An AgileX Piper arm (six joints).
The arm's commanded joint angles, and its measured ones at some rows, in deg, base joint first. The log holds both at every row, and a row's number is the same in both.
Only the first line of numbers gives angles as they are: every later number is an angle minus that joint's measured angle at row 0.
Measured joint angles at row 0: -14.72, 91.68, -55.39, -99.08, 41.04, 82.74
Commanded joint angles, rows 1 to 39: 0.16, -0.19, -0.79, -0.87, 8.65, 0.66; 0.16, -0.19, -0.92, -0.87, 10.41, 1.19; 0.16, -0.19, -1.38, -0.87, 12.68, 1.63; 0.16, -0.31, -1.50, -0.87, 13.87, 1.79; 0.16, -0.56, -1.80, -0.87, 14.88, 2.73; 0.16, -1.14, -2.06, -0.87, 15.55, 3.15; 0.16, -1.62, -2.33, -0.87, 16.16, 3.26; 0.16, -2.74, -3.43, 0.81, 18.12, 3.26; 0.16, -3.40, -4.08, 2.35, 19.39, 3.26; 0.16, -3.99, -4.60, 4.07, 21.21, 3.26; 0.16, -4.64, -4.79, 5.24, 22.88, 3.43; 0.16, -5.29, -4.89, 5.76, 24.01, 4.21; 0.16, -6.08, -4.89, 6.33, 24.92, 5.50; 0.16, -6.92, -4.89, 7.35, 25.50, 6.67; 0.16, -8.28, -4.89, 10.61, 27.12, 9.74; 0.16, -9.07, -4.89, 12.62, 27.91, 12.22; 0.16, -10.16, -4.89, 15.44, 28.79, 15.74; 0.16, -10.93, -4.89, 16.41, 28.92, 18.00; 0.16, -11.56, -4.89, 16.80, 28.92, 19.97; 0.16, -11.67, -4.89, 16.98, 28.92, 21.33; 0.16, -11.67, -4.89, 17.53, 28.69, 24.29; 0.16, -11.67, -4.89, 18.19, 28.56, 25.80; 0.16, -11.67, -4.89, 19.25, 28.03, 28.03; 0.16, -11.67, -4.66, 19.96, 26.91, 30.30; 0.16, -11.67, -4.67, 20.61, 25.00, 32.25; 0.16, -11.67, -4.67, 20.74, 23.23, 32.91; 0.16, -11.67, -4.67, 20.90, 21.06, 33.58; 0.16, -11.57, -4.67, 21.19, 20.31, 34.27; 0.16, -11.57, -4.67, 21.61, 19.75, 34.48; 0.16, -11.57, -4.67, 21.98, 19.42, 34.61; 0.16, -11.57, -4.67, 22.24, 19.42, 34.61; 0.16, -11.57, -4.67, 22.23, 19.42, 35.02; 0.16, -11.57, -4.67, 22.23, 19.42, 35.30; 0.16, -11.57, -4.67, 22.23, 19.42, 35.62; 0.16, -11.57, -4.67, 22.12, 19.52, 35.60; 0.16, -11.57, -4.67, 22.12, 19.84, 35.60; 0.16, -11.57, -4.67, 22.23, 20.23, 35.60; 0.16, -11.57, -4.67, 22.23, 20.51, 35.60; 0.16, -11.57, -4.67, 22.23, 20.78, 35.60
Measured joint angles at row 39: 0.00, -11.37, -4.29, 22.59, 19.72, 35.32
